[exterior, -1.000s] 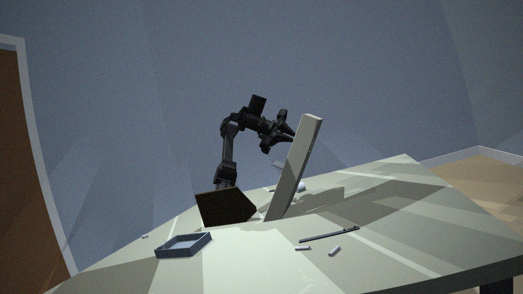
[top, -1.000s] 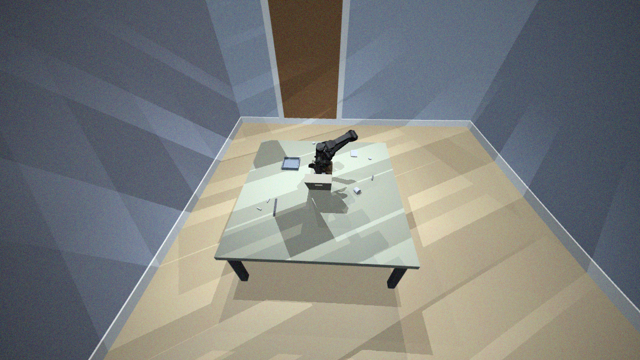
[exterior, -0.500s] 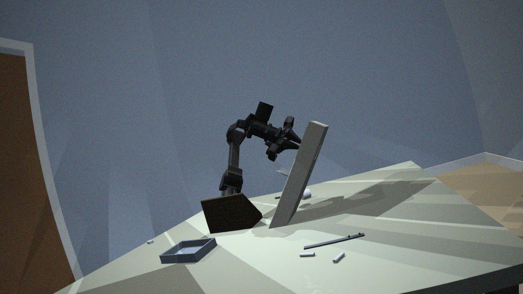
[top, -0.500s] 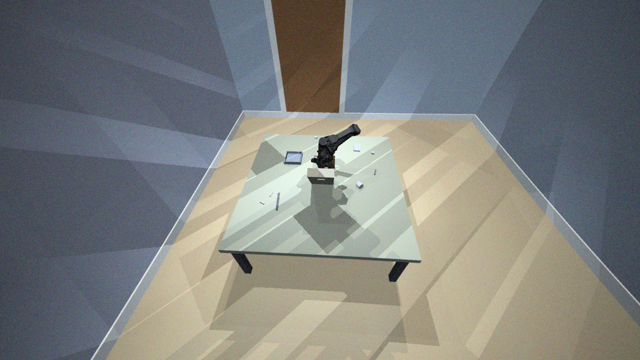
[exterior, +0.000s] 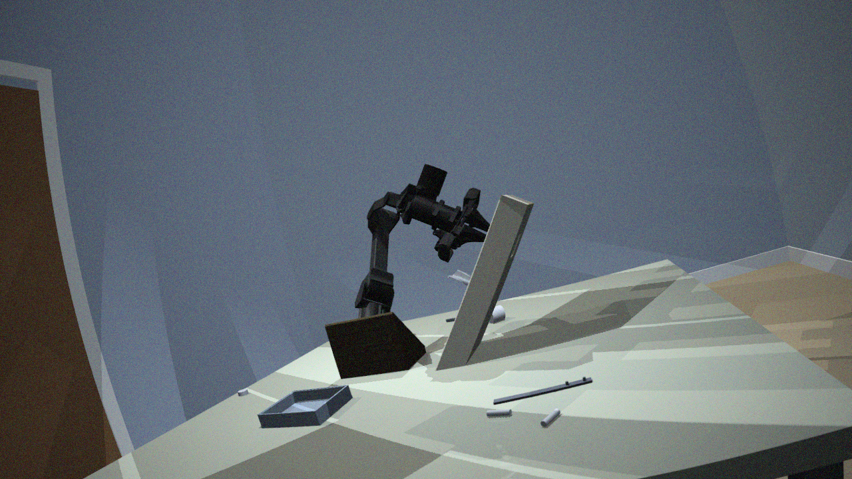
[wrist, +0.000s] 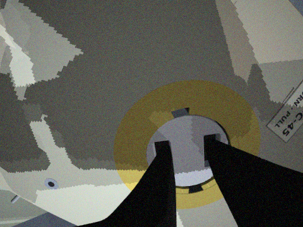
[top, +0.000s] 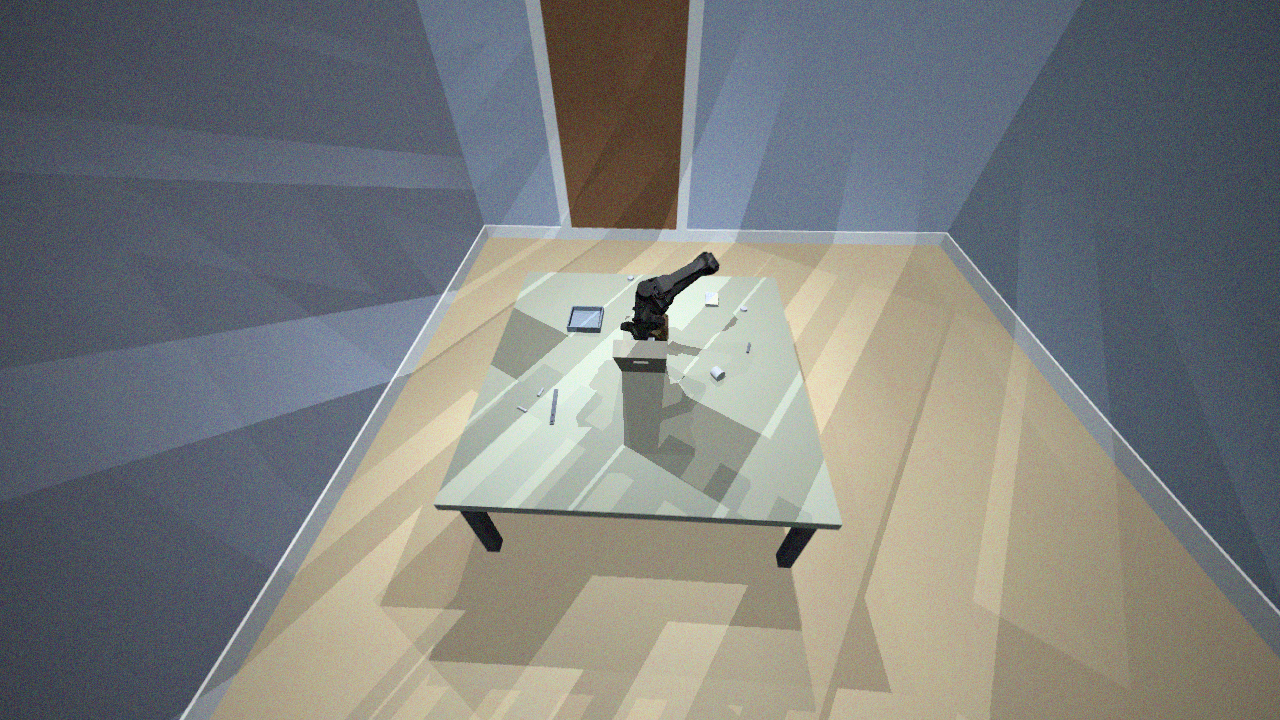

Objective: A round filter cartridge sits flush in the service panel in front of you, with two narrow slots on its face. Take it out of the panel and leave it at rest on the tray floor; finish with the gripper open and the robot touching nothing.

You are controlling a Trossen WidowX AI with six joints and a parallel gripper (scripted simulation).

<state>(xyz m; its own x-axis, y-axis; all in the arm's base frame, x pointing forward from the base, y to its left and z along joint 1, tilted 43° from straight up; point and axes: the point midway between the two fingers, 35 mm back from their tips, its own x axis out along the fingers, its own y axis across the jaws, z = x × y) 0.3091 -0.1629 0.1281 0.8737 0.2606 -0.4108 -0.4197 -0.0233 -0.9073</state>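
My gripper tip is 10 mm short of the white round filter cartridge and 10 mm above it. Also, from my gripper tip: shallow grey tray: 450 mm behind, 250 mm below, 240 mm to the right; pale service panel: 80 mm below, 40 mm behind.
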